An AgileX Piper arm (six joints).
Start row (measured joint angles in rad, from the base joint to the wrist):
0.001, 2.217, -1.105, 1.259, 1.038, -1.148
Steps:
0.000, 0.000, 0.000, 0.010, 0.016, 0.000
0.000, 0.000, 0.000, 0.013, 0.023, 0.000
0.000, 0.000, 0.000, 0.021, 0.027, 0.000
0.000, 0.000, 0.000, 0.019, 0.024, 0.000
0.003, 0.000, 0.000, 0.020, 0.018, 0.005
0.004, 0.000, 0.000, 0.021, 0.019, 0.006
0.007, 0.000, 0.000, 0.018, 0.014, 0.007
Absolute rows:
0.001, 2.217, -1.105, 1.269, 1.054, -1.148
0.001, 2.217, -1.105, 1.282, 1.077, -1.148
0.001, 2.217, -1.105, 1.303, 1.104, -1.148
0.001, 2.217, -1.105, 1.322, 1.128, -1.148
0.004, 2.217, -1.105, 1.342, 1.146, -1.143
0.008, 2.217, -1.105, 1.363, 1.165, -1.137
0.015, 2.217, -1.105, 1.381, 1.179, -1.130

